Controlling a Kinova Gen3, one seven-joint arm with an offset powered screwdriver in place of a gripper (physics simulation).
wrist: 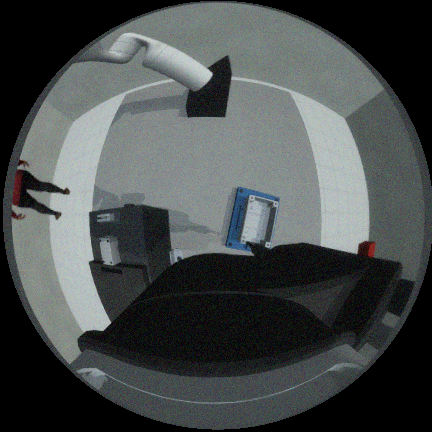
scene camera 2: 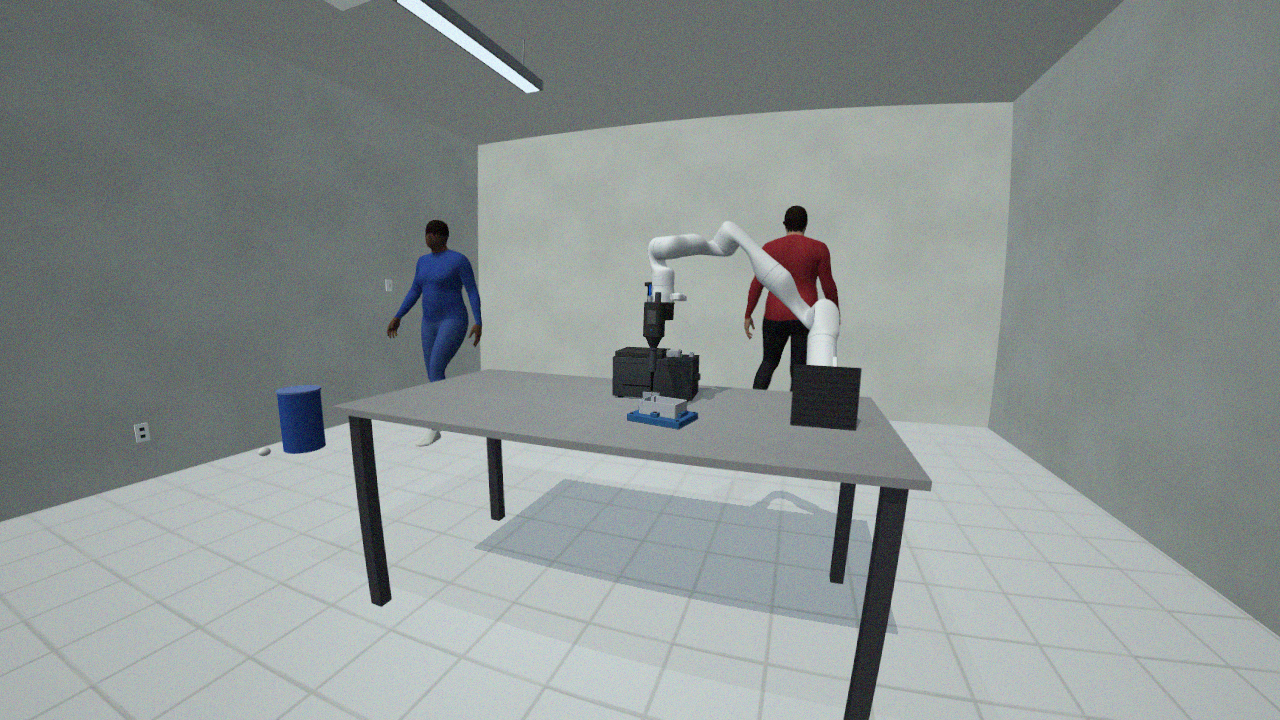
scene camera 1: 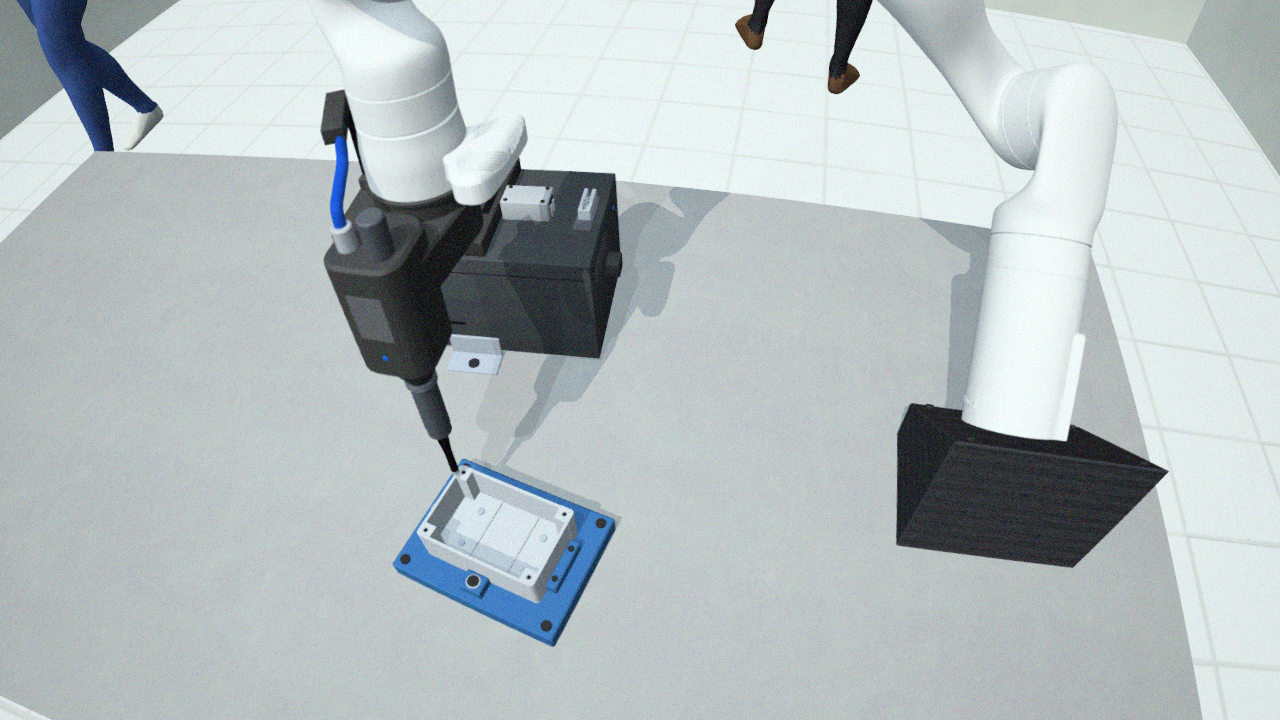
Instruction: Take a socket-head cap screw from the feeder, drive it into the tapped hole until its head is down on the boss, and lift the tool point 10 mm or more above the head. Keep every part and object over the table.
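My screwdriver (scene camera 1: 453, 467) (wrist: 250, 244) points down, tilted in the scene camera 1 view, with its thin black bit ending at the back left corner boss of a white open-topped housing (scene camera 1: 501, 573) (scene camera 2: 664, 407) (wrist: 257, 220). The bit's end covers that corner; contact, the hole and any screw on the bit cannot be made out. The other corner bosses show dark holes. The housing sits on a blue fixture plate (scene camera 1: 510, 615) (wrist: 233, 227). The black feeder (scene camera 1: 537, 308) (scene camera 2: 675, 377) (wrist: 156, 225) stands behind, with a pale bracket (scene camera 1: 461, 361) (wrist: 174, 255) at its front.
The arm's black base block (scene camera 1: 993, 501) (scene camera 2: 825, 398) (wrist: 210, 102) stands on the right of the grey table (scene camera 1: 760, 537). Beyond the table are a person in blue (scene camera 2: 443, 286) and a person in red (scene camera 2: 799, 277). A blue drum (scene camera 2: 301, 420) stands on the floor at left.
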